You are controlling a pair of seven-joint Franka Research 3 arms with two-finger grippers.
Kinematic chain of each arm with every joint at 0, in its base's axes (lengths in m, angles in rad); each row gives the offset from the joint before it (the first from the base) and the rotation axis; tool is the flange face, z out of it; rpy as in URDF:
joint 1: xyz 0 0 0.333 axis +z
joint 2: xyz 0 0 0 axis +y
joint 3: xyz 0 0 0.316 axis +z
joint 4: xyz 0.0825 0 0 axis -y
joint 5: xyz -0.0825 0 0.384 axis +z
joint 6: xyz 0 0 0 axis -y
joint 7: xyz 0.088 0 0 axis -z
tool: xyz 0 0 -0.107 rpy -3.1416 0 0
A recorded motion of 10 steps. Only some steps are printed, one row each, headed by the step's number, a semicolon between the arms.
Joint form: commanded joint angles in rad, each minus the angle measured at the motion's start. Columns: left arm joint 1, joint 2, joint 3, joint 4, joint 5, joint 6, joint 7; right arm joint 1, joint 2, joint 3, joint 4, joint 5, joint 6, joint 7.
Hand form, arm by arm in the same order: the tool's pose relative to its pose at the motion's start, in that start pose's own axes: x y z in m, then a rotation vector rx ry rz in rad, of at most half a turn. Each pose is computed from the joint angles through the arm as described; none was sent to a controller.
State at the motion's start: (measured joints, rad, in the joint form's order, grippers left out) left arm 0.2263 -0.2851 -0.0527 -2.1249 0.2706 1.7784 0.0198; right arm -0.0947 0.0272 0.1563 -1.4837 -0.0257 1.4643 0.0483
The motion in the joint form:
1: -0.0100 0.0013 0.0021 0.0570 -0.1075 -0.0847 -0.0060; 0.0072 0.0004 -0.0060 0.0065 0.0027 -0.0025 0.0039
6: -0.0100 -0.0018 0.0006 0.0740 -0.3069 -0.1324 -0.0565; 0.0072 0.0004 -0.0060 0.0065 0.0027 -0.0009 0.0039
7: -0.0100 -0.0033 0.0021 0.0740 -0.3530 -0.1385 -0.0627; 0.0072 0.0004 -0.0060 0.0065 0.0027 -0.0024 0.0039
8: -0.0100 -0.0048 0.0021 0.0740 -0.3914 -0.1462 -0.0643; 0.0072 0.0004 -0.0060 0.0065 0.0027 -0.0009 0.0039
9: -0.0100 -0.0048 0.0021 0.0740 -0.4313 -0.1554 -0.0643; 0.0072 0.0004 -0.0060 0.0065 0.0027 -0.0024 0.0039
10: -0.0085 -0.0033 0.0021 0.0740 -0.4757 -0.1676 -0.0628; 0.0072 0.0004 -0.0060 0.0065 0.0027 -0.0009 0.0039
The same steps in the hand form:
1: -0.0032 0.0065 -0.0200 -0.1045 -0.0266 -0.0277; -0.0003 -0.0009 -0.0026 0.0027 0.0035 0.0026
6: -0.0067 0.0248 -0.0293 -0.3013 -0.0571 -0.0988; -0.0001 -0.0009 -0.0027 0.0028 0.0051 0.0026
7: -0.0075 0.0285 -0.0308 -0.3475 -0.0629 -0.1100; -0.0003 -0.0009 -0.0026 0.0027 0.0036 0.0026
8: -0.0084 0.0323 -0.0322 -0.3858 -0.0693 -0.1139; -0.0001 -0.0009 -0.0027 0.0028 0.0051 0.0026
9: -0.0091 0.0364 -0.0332 -0.4257 -0.0784 -0.1155; -0.0003 -0.0009 -0.0026 0.0027 0.0036 0.0026
10: -0.0097 0.0405 -0.0335 -0.4705 -0.0916 -0.1163; -0.0001 -0.0009 -0.0027 0.0028 0.0051 0.0026

